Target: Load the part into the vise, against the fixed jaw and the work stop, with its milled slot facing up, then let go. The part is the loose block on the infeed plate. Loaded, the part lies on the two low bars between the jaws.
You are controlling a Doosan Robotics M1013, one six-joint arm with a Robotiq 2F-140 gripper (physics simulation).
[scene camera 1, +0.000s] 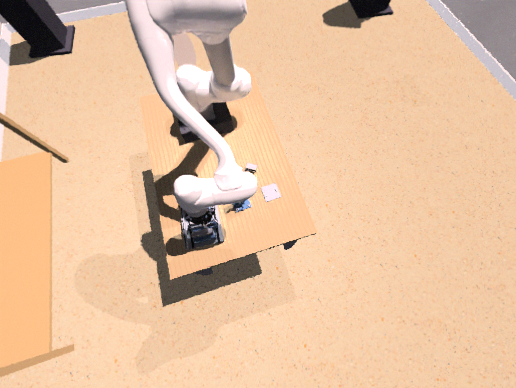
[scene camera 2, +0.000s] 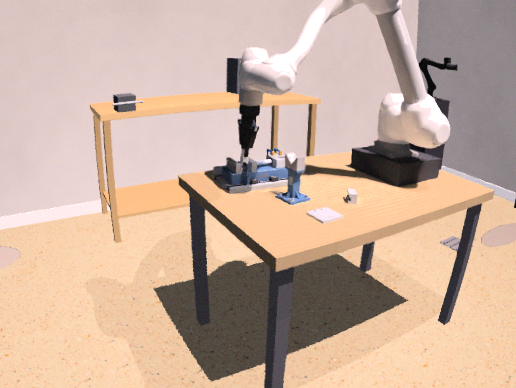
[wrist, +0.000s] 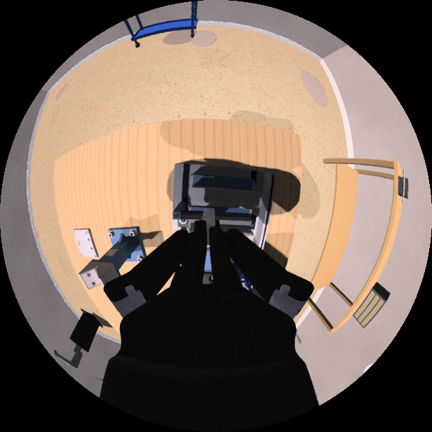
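Where they show: gripper, fingertip midpoint: [scene camera 1: 205,225] [scene camera 2: 243,164]; arm's base, origin of the base link: [scene camera 1: 199,109] [scene camera 2: 392,152].
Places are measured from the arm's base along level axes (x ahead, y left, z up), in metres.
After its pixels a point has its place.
My gripper [scene camera 2: 245,153] [wrist: 209,216] points down over the vise [scene camera 1: 204,238] @[z -0.033, x 0.768, y -0.052 m] [scene camera 2: 265,175] @[z -0.052, x 0.633, y -0.006 m] [wrist: 225,197]. Its fingers are nearly together, shut on the part [scene camera 2: 244,160] [wrist: 208,217], a narrow grey block that fills the small gap at the tips and sticks out past them. The part is low, at the gap between the jaws. Whether it touches the bars, the fixed jaw or the work stop cannot be told, and its slot does not show. The infeed plate [scene camera 1: 271,192] @[z -0.085, x 0.569, y 0.331 m] [scene camera 2: 325,215] @[z -0.086, x 0.572, y 0.342 m] [wrist: 85,243] is bare. The arm hides the gripper in scene camera 1.
A blue stand with a grey angled head [scene camera 1: 243,205] @[z -0.083, x 0.617, y 0.165 m] [scene camera 2: 293,185] @[z -0.036, x 0.605, y 0.172 m] [wrist: 120,252] stands between the vise and the infeed plate. A small light block with a dark side [scene camera 1: 251,167] @[z -0.058, x 0.409, y 0.246 m] [scene camera 2: 352,195] @[z -0.061, x 0.418, y 0.272 m] stands nearer the arm's base. A wooden bench [scene camera 2: 200,103] is behind the table.
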